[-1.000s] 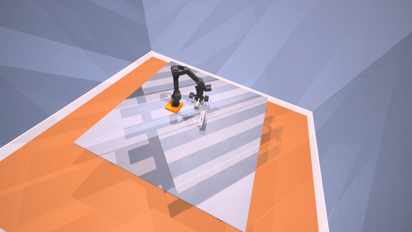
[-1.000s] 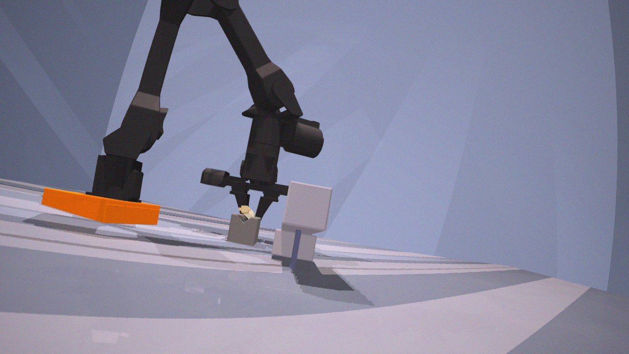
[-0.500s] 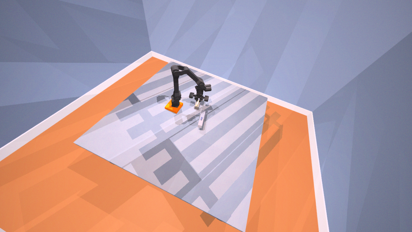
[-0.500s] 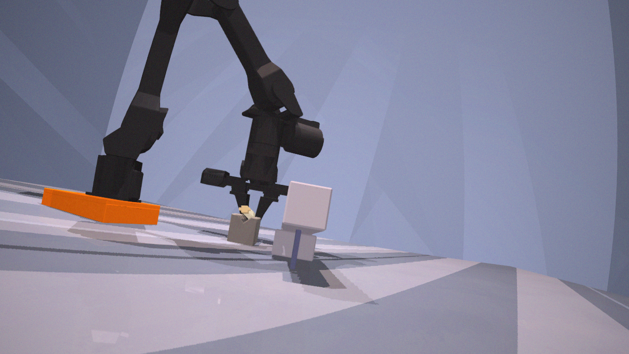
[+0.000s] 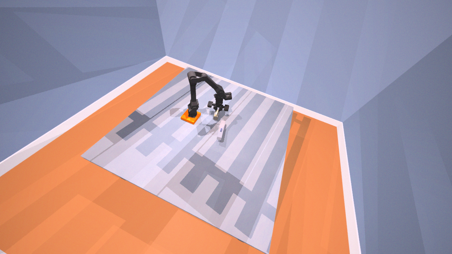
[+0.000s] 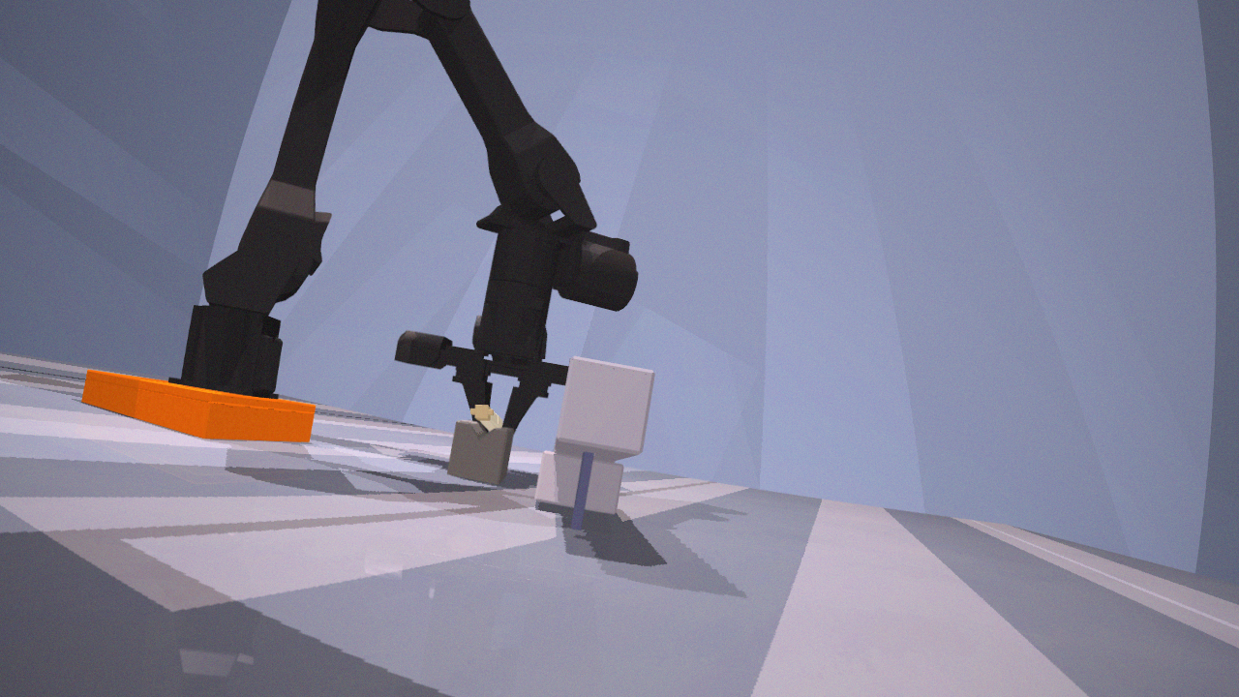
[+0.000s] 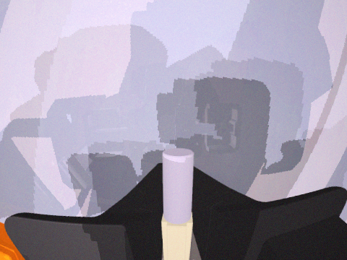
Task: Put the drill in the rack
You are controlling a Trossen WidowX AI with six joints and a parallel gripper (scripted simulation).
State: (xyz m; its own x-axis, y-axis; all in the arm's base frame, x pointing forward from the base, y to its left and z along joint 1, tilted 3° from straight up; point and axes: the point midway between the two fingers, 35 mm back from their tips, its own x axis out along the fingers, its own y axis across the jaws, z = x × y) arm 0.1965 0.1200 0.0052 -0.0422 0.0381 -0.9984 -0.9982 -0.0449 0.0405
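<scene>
Now: the drill 40 mm to the right of my gripper tip and 40 mm above it. From my gripper tip the other things lie so: v-notched rack: 50 mm to the right, 10 mm above; thin blue key: 240 mm to the right, 80 mm ahead, 50 mm above; housing: 220 mm to the right, 80 mm ahead, 40 mm above.
</scene>
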